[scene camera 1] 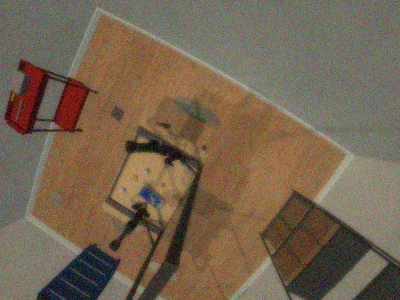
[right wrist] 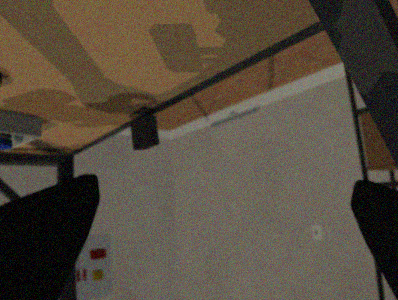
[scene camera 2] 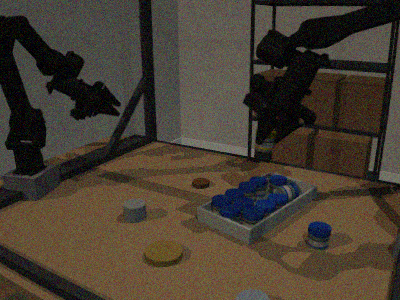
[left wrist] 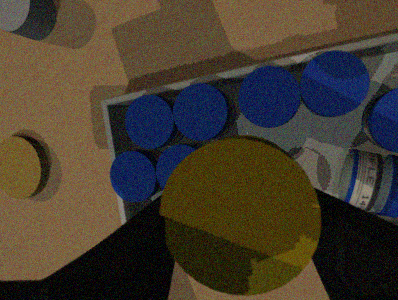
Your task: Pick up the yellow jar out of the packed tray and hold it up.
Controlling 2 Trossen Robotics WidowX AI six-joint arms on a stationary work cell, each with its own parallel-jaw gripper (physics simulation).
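Places are measured from the left arm's base along level axes (x ahead, y left, z up), in metres.
Pixels of known places: left gripper, fingertip midpoint: (scene camera 1: 144, 203) (scene camera 2: 264, 144) (left wrist: 236, 200); right gripper, fingertip midpoint: (scene camera 1: 178, 166) (right wrist: 226, 190) (scene camera 2: 119, 110); right arm's base, origin of the base link: (scene camera 1: 156, 143) (scene camera 2: 30, 170).
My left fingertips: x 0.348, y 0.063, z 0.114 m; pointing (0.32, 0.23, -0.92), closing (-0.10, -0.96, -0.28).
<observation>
Behind a point stands the place of what it marks.
The yellow jar (scene camera 2: 266, 146) @[y 0.074, x 0.334, z 0.116 m] (left wrist: 240, 215) @[y 0.056, x 0.350, z 0.142 m] is held above the packed tray (scene camera 2: 225, 226) @[y 0.199, x 0.338, z -0.026 m] (left wrist: 108, 120) @[y 0.194, x 0.400, z -0.010 m]. Its round yellow lid faces the left wrist camera. My left gripper (scene camera 2: 265, 141) @[y 0.063, x 0.348, z 0.114 m] is shut on it, with a dark finger on each side, and the jar is clear of the tray in scene camera 2. Several blue-lidded jars (scene camera 2: 252, 211) @[y 0.151, x 0.307, z 0.001 m] (left wrist: 269, 96) @[y 0.054, x 0.394, z 0.001 m] stand in the tray. One blue-lidded jar (scene camera 2: 289, 191) @[y 0.005, x 0.311, z -0.006 m] (left wrist: 365, 180) @[y 0.000, x 0.329, z 0.002 m] lies on its side there. My right gripper (scene camera 2: 118, 108) @[y 0.084, x 0.868, z 0.115 m] (right wrist: 226, 190) @[y 0.084, x 0.868, z 0.115 m] is open and empty, high and away from the tray.
A loose blue-lidded jar (scene camera 2: 319, 235) @[y 0.127, x 0.167, z -0.009 m] stands beside the tray. A grey cylinder (scene camera 2: 134, 210) @[y 0.300, x 0.508, z -0.013 m], a flat yellow disc (scene camera 2: 163, 252) @[y 0.341, x 0.365, z -0.032 m] (left wrist: 19, 166) @[y 0.332, x 0.371, z -0.032 m] and a small brown disc (scene camera 2: 201, 183) @[y 0.070, x 0.534, z -0.032 m] are on the table. Another grey piece (scene camera 2: 252, 295) @[y 0.333, x 0.166, z -0.020 m] is at the bottom edge. Dark frame posts (scene camera 2: 147, 70) @[y -0.081, x 0.936, z 0.213 m] rise around the table.
</observation>
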